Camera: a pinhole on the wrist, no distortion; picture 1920 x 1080 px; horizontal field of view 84.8 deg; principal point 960.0 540.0 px. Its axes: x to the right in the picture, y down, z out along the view. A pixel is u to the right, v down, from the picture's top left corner.
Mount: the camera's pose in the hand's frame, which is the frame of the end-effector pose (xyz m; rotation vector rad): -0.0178 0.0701 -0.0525 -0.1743 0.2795 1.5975
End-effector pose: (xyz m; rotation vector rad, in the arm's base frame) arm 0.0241 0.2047 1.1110 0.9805 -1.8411 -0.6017
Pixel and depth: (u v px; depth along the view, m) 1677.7 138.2 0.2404
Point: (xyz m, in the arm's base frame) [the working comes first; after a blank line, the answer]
In the camera's frame: 0.1641 -0.0919 0.2404

-0.2179 0.3049 1.3171
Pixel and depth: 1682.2 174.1 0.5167
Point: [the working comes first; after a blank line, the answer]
In the camera's frame: 0.3549 -0.1798 0.5167

-0.5221 0.3731 1.4697
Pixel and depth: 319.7 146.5 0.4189
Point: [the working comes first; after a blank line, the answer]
In the camera's frame: -0.2551 -0.1568 0.4189

-0.3668 0.0286 0.9804
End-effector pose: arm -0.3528 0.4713 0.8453 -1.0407 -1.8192 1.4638
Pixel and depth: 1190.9 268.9 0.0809
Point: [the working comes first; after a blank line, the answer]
In the camera's frame: 0.0178 -0.0209 0.0809

-0.3478 0.4781 0.7331
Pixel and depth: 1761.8 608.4 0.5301
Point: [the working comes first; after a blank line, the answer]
In the camera's frame: 0.4043 0.0345 0.5301

-0.4827 0.3160 0.1766
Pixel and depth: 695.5 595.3 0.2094
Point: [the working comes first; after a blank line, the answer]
In the camera's frame: -0.0527 0.0110 0.2094

-0.4627 0.3818 0.7311
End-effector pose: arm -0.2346 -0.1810 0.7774 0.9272 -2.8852 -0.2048
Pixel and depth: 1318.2 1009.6 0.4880
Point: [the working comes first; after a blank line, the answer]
In the camera's frame: 0.1663 0.2180 0.4880

-0.3220 0.2723 0.4453
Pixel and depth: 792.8 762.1 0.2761
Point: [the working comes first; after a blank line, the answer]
In the camera's frame: -0.0439 0.0583 0.2761

-0.2801 -0.0411 0.5659
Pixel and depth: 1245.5 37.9 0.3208
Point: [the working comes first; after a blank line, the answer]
In the camera's frame: 0.0871 -0.1532 0.3208

-0.5290 -0.0471 0.6101
